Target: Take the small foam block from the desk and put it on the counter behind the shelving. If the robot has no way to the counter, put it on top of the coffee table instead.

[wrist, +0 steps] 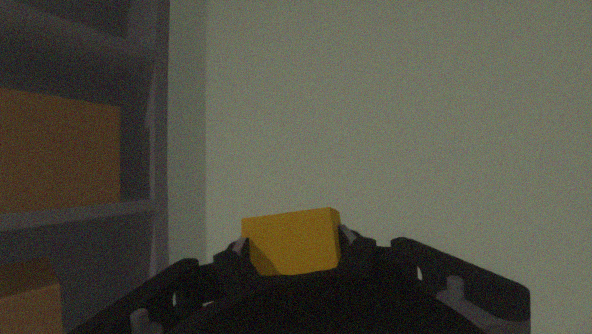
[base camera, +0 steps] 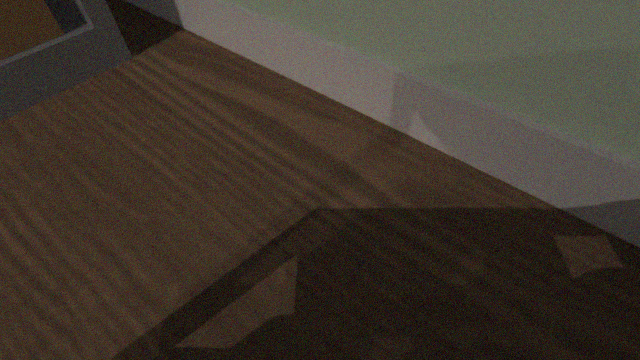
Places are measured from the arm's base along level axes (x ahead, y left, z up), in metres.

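Pixels of known places: gripper, between the fingertips: (wrist: 294, 242).
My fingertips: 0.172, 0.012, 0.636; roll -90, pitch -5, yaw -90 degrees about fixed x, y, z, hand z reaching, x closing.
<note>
Behind a point stands the place of what it marks, as x, y, z.
A yellow foam block (wrist: 295, 242) @[0.146, 0.012, 0.645] is held between the two fingertips of my gripper (wrist: 294, 242) @[0.172, 0.012, 0.637] at the lower middle of the wrist view. The gripper is shut on it. Grey shelving (wrist: 161, 125) @[0.718, 0.403, 0.823] stands at the left of the wrist view, with its side post upright beside the block's left. Part of a grey unit (base camera: 107, 45) @[0.706, 0.412, -0.356], probably the same shelving, shows at the top left of the base view. The desk, the counter and the coffee table do not show in either view.
Orange-brown boxes (wrist: 60, 150) @[0.554, 0.562, 0.734] (wrist: 30, 310) @[0.510, 0.599, 0.369] stand on the shelves. A pale green wall (base camera: 500, 40) @[0.459, -0.176, -0.234] (wrist: 400, 125) @[0.435, -0.206, 0.771] with a light baseboard (base camera: 300, 65) @[0.628, 0.051, -0.360] runs along the right of the wooden floor (base camera: 200, 150) @[0.469, 0.189, -0.396]. A dark shadow lies across the floor's lower right. A narrow dark gap separates the grey unit from the wall.
</note>
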